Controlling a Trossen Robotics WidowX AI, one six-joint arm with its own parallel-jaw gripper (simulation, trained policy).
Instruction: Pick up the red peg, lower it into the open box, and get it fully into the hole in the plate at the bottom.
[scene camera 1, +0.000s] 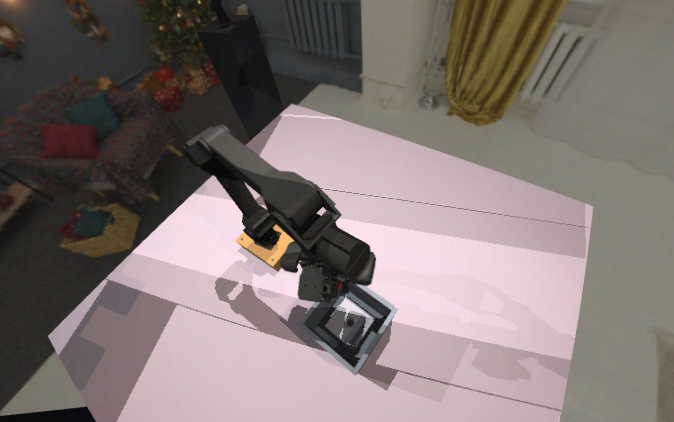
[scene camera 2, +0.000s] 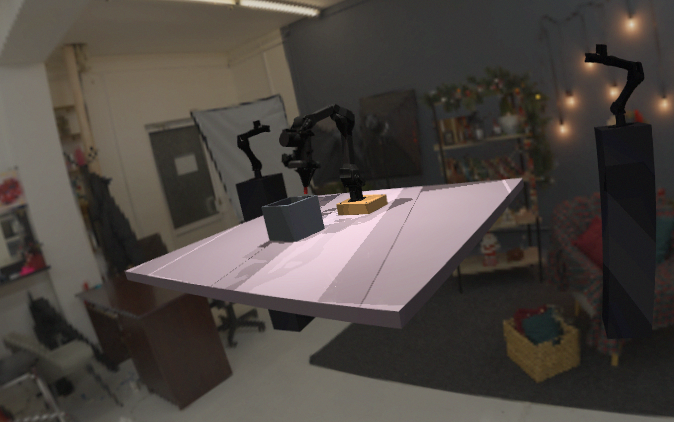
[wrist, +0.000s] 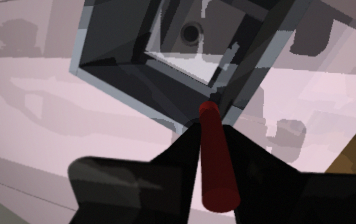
Labels:
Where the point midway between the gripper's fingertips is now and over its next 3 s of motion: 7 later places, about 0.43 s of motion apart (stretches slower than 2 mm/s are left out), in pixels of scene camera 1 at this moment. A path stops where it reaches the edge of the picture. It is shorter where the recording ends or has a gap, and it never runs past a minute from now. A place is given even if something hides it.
The gripper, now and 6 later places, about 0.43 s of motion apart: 336, 279; 337, 296; 340, 308; 345, 315; 348, 319; 348, 321; 355, 327

